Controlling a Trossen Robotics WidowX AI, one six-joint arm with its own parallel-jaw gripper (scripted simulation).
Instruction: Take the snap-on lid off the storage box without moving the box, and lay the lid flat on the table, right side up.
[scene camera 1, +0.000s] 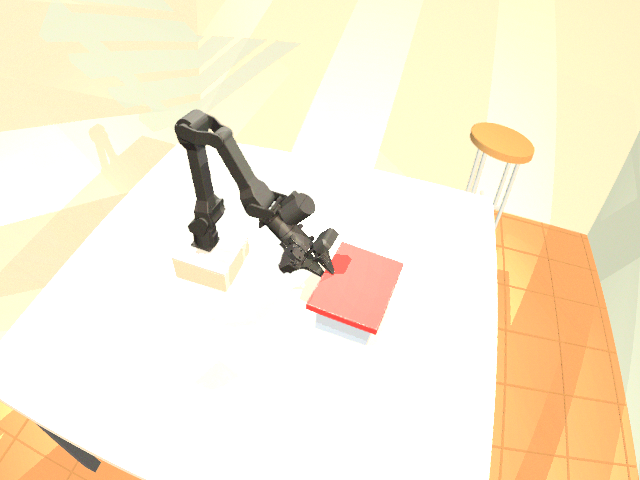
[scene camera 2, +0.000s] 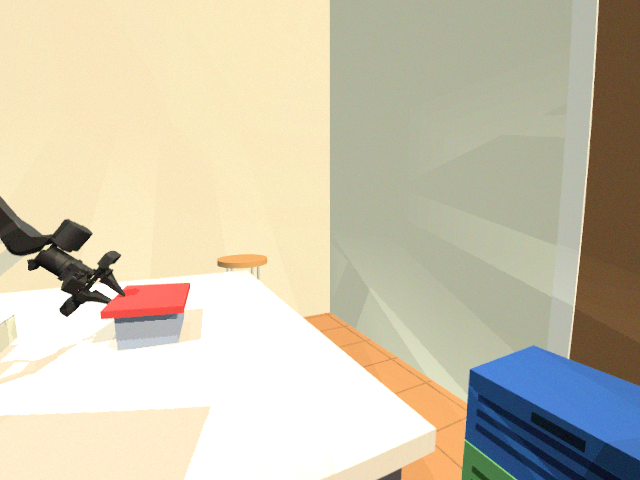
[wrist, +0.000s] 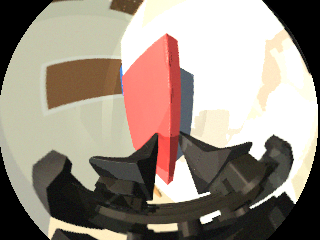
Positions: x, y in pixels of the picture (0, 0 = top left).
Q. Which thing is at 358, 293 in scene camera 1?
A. A flat red lid.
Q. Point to a flat red lid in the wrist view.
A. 152, 84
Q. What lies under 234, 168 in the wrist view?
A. My gripper.
